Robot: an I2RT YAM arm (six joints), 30 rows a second.
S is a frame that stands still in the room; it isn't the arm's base.
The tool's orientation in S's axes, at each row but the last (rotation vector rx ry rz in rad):
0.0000, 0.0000, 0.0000
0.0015, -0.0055, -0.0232
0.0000, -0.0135, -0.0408
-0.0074, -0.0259, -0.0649
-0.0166, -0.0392, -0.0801
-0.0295, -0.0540, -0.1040
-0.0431, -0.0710, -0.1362
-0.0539, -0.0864, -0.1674
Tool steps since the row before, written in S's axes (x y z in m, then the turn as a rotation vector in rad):
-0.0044, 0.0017, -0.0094, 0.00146, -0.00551, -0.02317
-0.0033, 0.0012, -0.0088, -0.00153, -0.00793, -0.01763
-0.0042, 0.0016, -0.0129, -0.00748, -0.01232, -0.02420
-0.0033, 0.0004, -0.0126, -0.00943, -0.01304, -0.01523
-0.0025, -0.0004, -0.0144, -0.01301, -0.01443, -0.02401
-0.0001, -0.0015, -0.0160, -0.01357, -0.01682, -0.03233
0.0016, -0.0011, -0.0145, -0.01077, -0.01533, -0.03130
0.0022, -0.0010, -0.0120, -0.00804, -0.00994, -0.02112
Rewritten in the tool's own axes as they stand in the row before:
-0.0044, 0.0017, -0.0094, 0.00146, -0.00551, -0.02317
-0.0034, 0.0011, -0.0088, -0.00144, -0.00799, -0.01761
-0.0044, 0.0014, -0.0128, -0.00730, -0.01262, -0.02410
-0.0036, 0.0003, -0.0125, -0.00896, -0.01352, -0.01509
-0.0030, -0.0004, -0.0143, -0.01276, -0.01507, -0.02375
-0.0008, -0.0011, -0.0160, -0.01354, -0.01728, -0.03210
0.0007, -0.0003, -0.0146, -0.01089, -0.01546, -0.03119
0.0012, -0.0001, -0.0122, -0.00818, -0.01016, -0.02096

